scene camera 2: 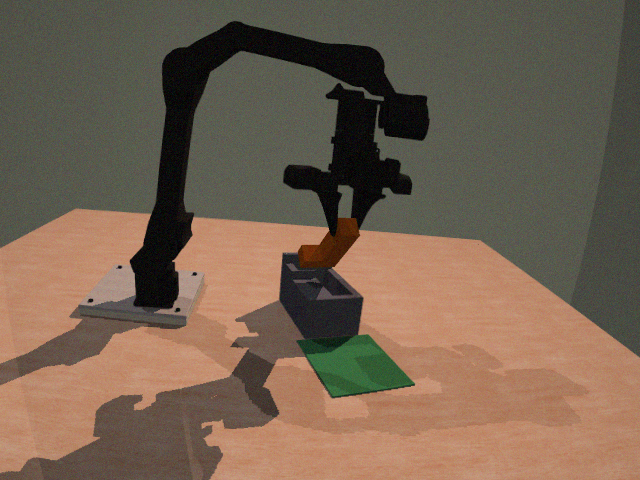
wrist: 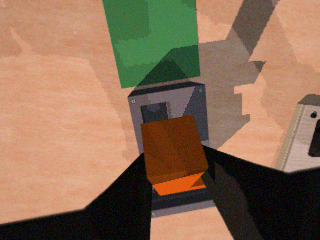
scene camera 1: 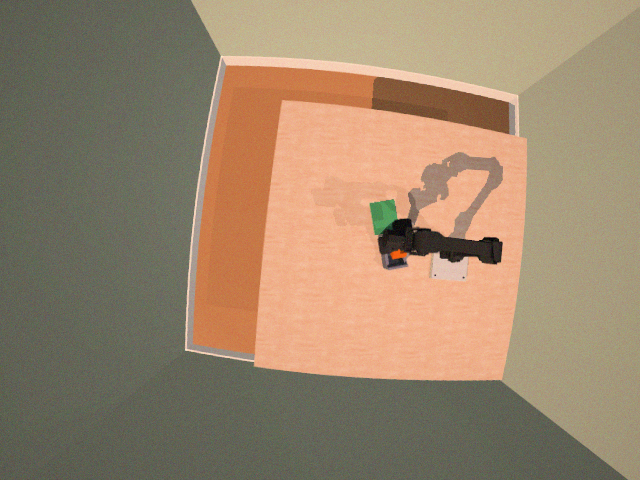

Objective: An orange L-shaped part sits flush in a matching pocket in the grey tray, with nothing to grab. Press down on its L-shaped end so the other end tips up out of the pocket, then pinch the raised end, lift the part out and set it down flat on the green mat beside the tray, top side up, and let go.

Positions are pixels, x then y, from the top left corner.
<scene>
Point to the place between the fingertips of my gripper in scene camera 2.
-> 342,236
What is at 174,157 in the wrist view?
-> An orange L-shaped part.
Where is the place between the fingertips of my gripper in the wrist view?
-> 171,154
</scene>
